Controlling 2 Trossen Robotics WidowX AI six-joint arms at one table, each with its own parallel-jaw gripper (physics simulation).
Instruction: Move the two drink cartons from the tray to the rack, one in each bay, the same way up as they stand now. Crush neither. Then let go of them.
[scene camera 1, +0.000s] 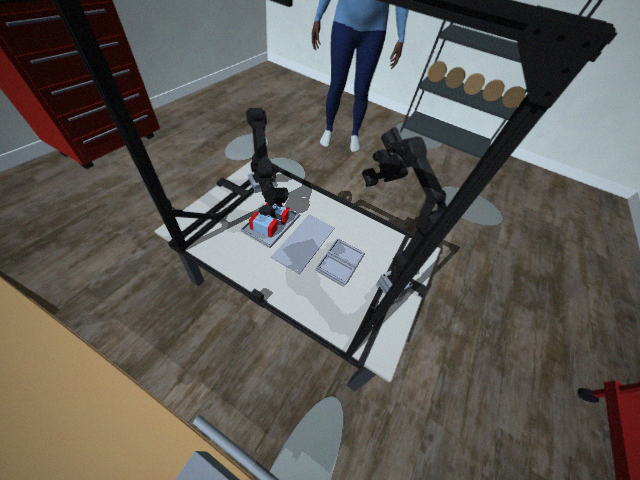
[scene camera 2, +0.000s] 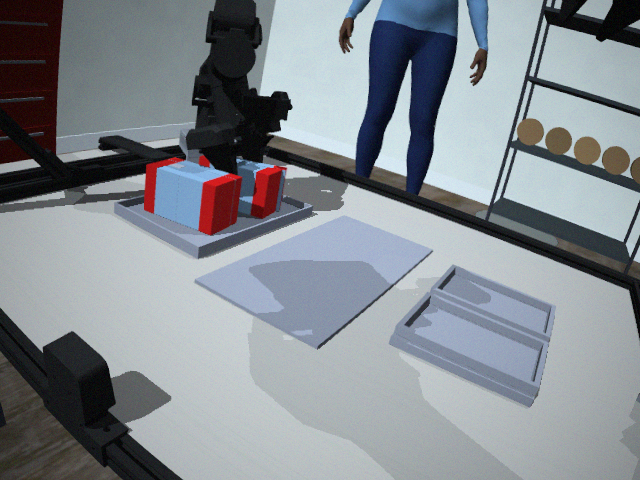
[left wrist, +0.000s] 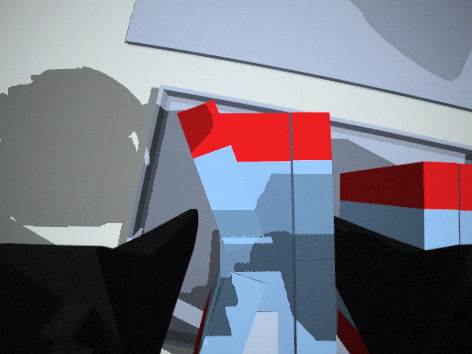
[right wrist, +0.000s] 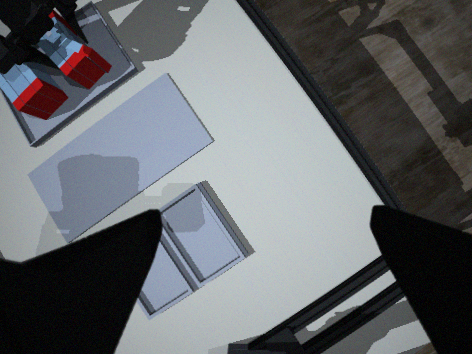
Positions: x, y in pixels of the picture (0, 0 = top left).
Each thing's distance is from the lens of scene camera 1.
right gripper (scene camera 1: 375, 183): 1.18 m
grey mat (scene camera 1: 295, 253): 1.32 m
